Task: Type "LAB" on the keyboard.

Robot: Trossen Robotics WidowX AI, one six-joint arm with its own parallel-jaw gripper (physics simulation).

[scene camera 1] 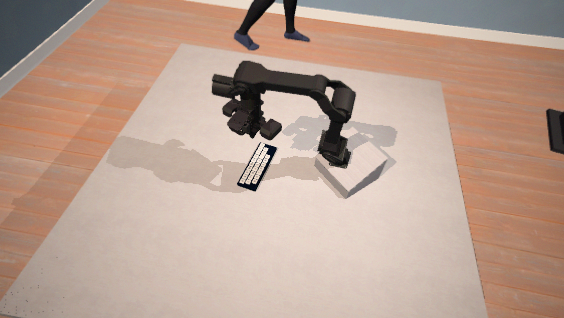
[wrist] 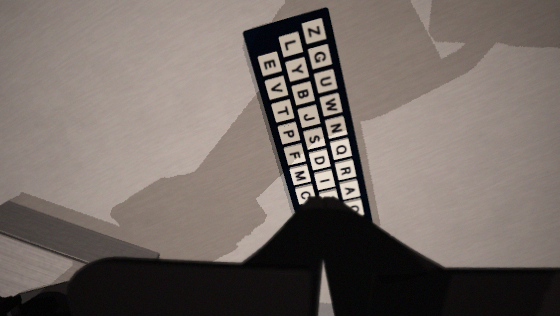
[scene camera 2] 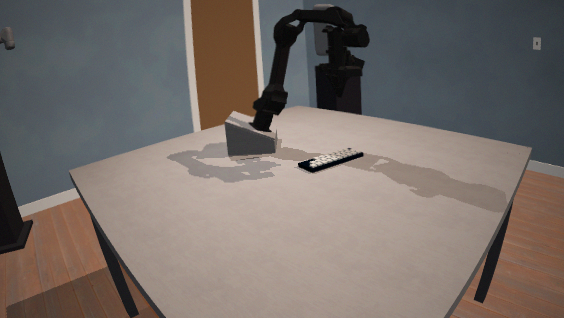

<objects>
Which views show my gripper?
Scene camera 1, the wrist view and scene camera 2: all of them.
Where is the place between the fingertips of my gripper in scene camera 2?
At 339, 97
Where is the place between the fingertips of my gripper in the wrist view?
321, 209
</objects>
